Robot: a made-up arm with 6 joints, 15 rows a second.
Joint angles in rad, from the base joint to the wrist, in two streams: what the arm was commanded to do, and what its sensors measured. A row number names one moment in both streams.
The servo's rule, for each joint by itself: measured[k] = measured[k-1] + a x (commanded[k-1-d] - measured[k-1]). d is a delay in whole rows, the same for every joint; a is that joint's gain. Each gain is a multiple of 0.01, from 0.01 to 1. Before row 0 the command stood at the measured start. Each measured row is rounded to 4 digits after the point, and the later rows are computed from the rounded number. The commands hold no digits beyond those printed.
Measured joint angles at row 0: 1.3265, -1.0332, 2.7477, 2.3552, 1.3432, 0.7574
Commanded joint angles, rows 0 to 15: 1.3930, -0.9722, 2.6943, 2.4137, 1.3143, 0.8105; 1.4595, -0.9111, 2.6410, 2.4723, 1.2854, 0.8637; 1.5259, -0.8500, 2.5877, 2.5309, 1.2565, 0.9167; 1.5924, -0.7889, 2.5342, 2.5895, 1.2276, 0.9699; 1.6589, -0.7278, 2.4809, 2.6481, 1.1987, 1.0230; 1.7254, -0.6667, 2.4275, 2.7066, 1.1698, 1.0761; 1.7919, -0.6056, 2.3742, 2.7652, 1.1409, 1.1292; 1.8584, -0.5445, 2.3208, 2.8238, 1.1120, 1.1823; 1.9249, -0.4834, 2.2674, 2.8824, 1.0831, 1.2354; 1.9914, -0.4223, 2.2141, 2.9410, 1.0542, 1.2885; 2.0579, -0.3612, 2.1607, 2.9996, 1.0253, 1.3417; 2.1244, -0.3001, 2.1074, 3.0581, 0.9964, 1.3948; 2.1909, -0.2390, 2.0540, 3.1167, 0.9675, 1.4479; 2.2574, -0.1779, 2.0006, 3.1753, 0.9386, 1.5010; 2.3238, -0.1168, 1.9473, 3.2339, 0.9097, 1.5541; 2.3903, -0.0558, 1.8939, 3.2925, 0.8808, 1.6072
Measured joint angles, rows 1 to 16: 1.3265, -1.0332, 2.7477, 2.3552, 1.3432, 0.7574; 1.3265, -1.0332, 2.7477, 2.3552, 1.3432, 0.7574; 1.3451, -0.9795, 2.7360, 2.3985, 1.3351, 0.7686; 1.3771, -0.9193, 2.7151, 2.4531, 1.3212, 0.7886; 1.4188, -0.8583, 2.6871, 2.5107, 1.3031, 0.8155; 1.4674, -0.7972, 2.6535, 2.5690, 1.2820, 0.8479; 1.5210, -0.7361, 2.6155, 2.6275, 1.2587, 0.8847; 1.5782, -0.6750, 2.5741, 2.6860, 1.2338, 0.9249; 1.6380, -0.6139, 2.5301, 2.7446, 1.2078, 0.9678; 1.6997, -0.5528, 2.4841, 2.8032, 1.1810, 1.0128; 1.7628, -0.4917, 2.4364, 2.8618, 1.1536, 1.0595; 1.8268, -0.4306, 2.3875, 2.9204, 1.1258, 1.1076; 1.8915, -0.3695, 2.3376, 2.9790, 1.0977, 1.1568; 1.9567, -0.3084, 2.2870, 3.0375, 1.0693, 1.2068; 2.0223, -0.2473, 2.2357, 3.0961, 1.0408, 1.2574; 2.0881, -0.1862, 2.1840, 3.1547, 1.0122, 1.3086
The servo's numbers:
d 2
a 0.28 0.88 0.22 0.74 0.28 0.21

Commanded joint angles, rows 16 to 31: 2.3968, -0.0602, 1.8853, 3.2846, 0.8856, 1.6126; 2.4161, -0.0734, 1.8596, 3.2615, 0.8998, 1.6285; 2.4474, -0.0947, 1.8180, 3.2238, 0.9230, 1.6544; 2.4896, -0.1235, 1.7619, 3.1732, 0.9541, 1.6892; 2.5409, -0.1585, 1.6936, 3.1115, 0.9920, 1.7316; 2.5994, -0.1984, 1.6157, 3.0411, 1.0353, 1.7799; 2.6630, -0.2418, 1.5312, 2.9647, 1.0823, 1.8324; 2.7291, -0.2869, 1.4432, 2.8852, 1.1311, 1.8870; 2.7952, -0.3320, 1.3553, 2.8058, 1.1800, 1.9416; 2.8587, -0.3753, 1.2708, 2.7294, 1.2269, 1.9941; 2.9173, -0.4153, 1.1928, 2.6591, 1.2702, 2.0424; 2.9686, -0.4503, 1.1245, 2.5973, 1.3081, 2.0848; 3.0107, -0.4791, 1.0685, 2.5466, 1.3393, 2.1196; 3.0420, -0.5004, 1.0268, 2.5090, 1.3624, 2.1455; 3.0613, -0.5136, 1.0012, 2.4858, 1.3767, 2.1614; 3.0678, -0.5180, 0.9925, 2.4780, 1.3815, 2.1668
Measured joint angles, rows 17 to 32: 2.1541, -0.1251, 2.1319, 3.2133, 0.9835, 1.3602; 2.2202, -0.0641, 2.0795, 3.2719, 0.9547, 1.4121; 2.2696, -0.0607, 2.0368, 3.2813, 0.9354, 1.4542; 2.3106, -0.0719, 1.9978, 3.2666, 0.9254, 1.4908; 2.3489, -0.0920, 1.9582, 3.2349, 0.9247, 1.5252; 2.3883, -0.1197, 1.9150, 3.1892, 0.9329, 1.5596; 2.4310, -0.1538, 1.8663, 3.1317, 0.9494, 1.5957; 2.4782, -0.1930, 1.8112, 3.0647, 0.9735, 1.6344; 2.5299, -0.2359, 1.7496, 2.9907, 1.0040, 1.6760; 2.5857, -0.2808, 1.6822, 2.9126, 1.0396, 1.7203; 2.6444, -0.3259, 1.6103, 2.8336, 1.0789, 1.7668; 2.7044, -0.3694, 1.5356, 2.7565, 1.1203, 1.8145; 2.7640, -0.4098, 1.4602, 2.6844, 1.1623, 1.8624; 2.8213, -0.4454, 1.3863, 2.6199, 1.2031, 1.9091; 2.8743, -0.4751, 1.3164, 2.5657, 1.2412, 1.9533; 2.9213, -0.4974, 1.2527, 2.5237, 1.2751, 1.9937
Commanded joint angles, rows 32 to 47: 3.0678, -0.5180, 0.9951, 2.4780, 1.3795, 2.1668; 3.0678, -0.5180, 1.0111, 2.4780, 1.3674, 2.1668; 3.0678, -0.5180, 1.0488, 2.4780, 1.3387, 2.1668; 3.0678, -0.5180, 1.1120, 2.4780, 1.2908, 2.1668; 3.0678, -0.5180, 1.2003, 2.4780, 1.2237, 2.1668; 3.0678, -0.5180, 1.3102, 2.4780, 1.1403, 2.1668; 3.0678, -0.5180, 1.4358, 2.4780, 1.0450, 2.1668; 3.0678, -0.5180, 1.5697, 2.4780, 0.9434, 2.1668; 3.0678, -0.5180, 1.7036, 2.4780, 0.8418, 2.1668; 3.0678, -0.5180, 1.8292, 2.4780, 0.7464, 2.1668; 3.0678, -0.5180, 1.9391, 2.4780, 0.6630, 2.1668; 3.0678, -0.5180, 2.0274, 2.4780, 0.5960, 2.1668; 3.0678, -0.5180, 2.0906, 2.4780, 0.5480, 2.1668; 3.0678, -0.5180, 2.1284, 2.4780, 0.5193, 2.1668; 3.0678, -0.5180, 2.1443, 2.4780, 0.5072, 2.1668; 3.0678, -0.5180, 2.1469, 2.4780, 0.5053, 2.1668
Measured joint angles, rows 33 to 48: 2.9605, -0.5117, 1.1974, 2.4957, 1.3035, 2.0289; 2.9905, -0.5172, 1.1523, 2.4826, 1.3253, 2.0579; 3.0121, -0.5179, 1.1177, 2.4792, 1.3405, 2.0808; 3.0277, -0.5180, 1.0942, 2.4783, 1.3480, 2.0989; 3.0389, -0.5180, 1.0842, 2.4781, 1.3454, 2.1132; 3.0470, -0.5180, 1.0903, 2.4780, 1.3301, 2.1245; 3.0528, -0.5180, 1.1145, 2.4780, 1.3003, 2.1334; 3.0570, -0.5180, 1.1576, 2.4780, 1.2555, 2.1404; 3.0600, -0.5180, 1.2188, 2.4780, 1.1966, 2.1459; 3.0622, -0.5180, 1.2960, 2.4780, 1.1257, 2.1503; 3.0638, -0.5180, 1.3857, 2.4780, 1.0462, 2.1538; 3.0649, -0.5180, 1.4833, 2.4780, 0.9623, 2.1565; 3.0657, -0.5180, 1.5836, 2.4780, 0.8785, 2.1587; 3.0663, -0.5180, 1.6812, 2.4780, 0.7994, 2.1604; 3.0667, -0.5180, 1.7713, 2.4780, 0.7290, 2.1617; 3.0670, -0.5180, 1.8499, 2.4780, 0.6703, 2.1628
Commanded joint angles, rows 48 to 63: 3.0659, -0.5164, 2.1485, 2.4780, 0.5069, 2.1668; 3.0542, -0.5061, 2.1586, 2.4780, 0.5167, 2.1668; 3.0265, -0.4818, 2.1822, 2.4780, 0.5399, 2.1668; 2.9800, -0.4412, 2.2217, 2.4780, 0.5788, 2.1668; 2.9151, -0.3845, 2.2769, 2.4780, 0.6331, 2.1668; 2.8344, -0.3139, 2.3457, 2.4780, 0.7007, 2.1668; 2.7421, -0.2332, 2.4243, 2.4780, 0.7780, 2.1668; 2.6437, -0.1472, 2.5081, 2.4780, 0.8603, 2.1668; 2.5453, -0.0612, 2.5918, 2.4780, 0.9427, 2.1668; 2.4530, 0.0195, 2.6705, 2.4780, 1.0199, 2.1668; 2.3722, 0.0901, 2.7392, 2.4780, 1.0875, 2.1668; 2.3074, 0.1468, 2.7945, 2.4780, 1.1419, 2.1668; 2.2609, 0.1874, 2.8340, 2.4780, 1.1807, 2.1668; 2.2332, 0.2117, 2.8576, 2.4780, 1.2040, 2.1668; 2.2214, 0.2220, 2.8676, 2.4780, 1.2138, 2.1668; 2.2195, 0.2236, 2.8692, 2.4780, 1.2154, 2.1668
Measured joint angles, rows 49 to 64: 3.0672, -0.5180, 1.9147, 2.4780, 0.6246, 2.1636; 3.0674, -0.5180, 1.9658, 2.4780, 0.5912, 2.1643; 3.0670, -0.5166, 2.0060, 2.4780, 0.5676, 2.1648; 3.0634, -0.5074, 2.0396, 2.4780, 0.5533, 2.1652; 3.0531, -0.4849, 2.0710, 2.4780, 0.5495, 2.1655; 3.0326, -0.4464, 2.1042, 2.4780, 0.5577, 2.1658; 2.9997, -0.3919, 2.1422, 2.4780, 0.5788, 2.1660; 2.9534, -0.3233, 2.1870, 2.4780, 0.6129, 2.1662; 2.8942, -0.2440, 2.2392, 2.4780, 0.6591, 2.1663; 2.8241, -0.1588, 2.2984, 2.4780, 0.7154, 2.1664; 2.7460, -0.0729, 2.3629, 2.4780, 0.7790, 2.1665; 2.6640, 0.0084, 2.4306, 2.4780, 0.8465, 2.1666; 2.5823, 0.0803, 2.4985, 2.4780, 0.9140, 2.1666; 2.5053, 0.1388, 2.5636, 2.4780, 0.9778, 2.1666; 2.4369, 0.1816, 2.6231, 2.4780, 1.0346, 2.1666; 2.3799, 0.2081, 2.6747, 2.4780, 1.0820, 2.1666
